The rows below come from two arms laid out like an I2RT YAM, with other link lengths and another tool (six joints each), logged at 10 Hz.
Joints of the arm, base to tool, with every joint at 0 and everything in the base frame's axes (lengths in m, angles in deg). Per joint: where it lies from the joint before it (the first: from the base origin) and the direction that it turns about. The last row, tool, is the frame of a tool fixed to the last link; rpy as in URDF.
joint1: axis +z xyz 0 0 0.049
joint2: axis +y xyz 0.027 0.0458 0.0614
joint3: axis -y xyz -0.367 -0.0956 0
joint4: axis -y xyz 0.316 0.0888 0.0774
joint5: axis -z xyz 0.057 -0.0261 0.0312
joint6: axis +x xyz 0.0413 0 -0.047
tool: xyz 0.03 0.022 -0.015 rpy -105.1 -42.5 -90
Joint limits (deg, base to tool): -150..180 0..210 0..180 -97..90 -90..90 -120..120
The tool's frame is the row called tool.
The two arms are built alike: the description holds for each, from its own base.
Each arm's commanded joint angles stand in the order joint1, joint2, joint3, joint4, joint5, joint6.
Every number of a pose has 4 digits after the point. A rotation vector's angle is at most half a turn.
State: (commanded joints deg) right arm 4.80 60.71 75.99 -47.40 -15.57 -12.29; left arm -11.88 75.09 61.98 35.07 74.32 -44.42
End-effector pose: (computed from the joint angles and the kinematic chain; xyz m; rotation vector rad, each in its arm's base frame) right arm 0.2106 0.0675 0.4944 -2.5207 0.6185 -1.0990; left arm 0.3303 -0.1250 0.4603 0.8038 -1.5761 1.3807
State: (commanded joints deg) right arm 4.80 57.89 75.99 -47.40 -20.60 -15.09; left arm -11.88 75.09 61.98 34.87 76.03 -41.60
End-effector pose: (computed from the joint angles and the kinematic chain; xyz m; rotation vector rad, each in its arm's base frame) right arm 0.1880 0.0702 0.5040 -2.4685 0.4756 -1.1325; left arm 0.3294 -0.1252 0.4599 0.7633 -1.6279 1.3835
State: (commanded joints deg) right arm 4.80 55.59 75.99 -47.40 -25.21 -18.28; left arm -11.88 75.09 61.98 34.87 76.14 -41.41
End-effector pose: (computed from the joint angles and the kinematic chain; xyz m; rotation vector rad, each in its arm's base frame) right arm 0.1687 0.0723 0.5109 -2.4221 0.3354 -1.1677; left arm 0.3293 -0.1252 0.4599 0.7604 -1.6314 1.3840
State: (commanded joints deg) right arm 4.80 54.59 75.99 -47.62 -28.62 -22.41; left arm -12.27 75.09 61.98 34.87 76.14 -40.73
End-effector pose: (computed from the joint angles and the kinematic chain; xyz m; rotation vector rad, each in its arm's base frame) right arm 0.1589 0.0734 0.5130 -2.4020 0.2047 -1.2001; left arm 0.3287 -0.1274 0.4601 0.7484 -1.6416 1.3867
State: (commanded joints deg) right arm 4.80 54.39 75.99 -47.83 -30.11 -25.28; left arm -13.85 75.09 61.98 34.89 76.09 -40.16
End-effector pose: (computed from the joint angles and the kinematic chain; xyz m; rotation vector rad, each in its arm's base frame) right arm 0.1563 0.0737 0.5128 -2.3985 0.1300 -1.2218; left arm 0.3254 -0.1364 0.4603 0.7186 -1.6533 1.3747
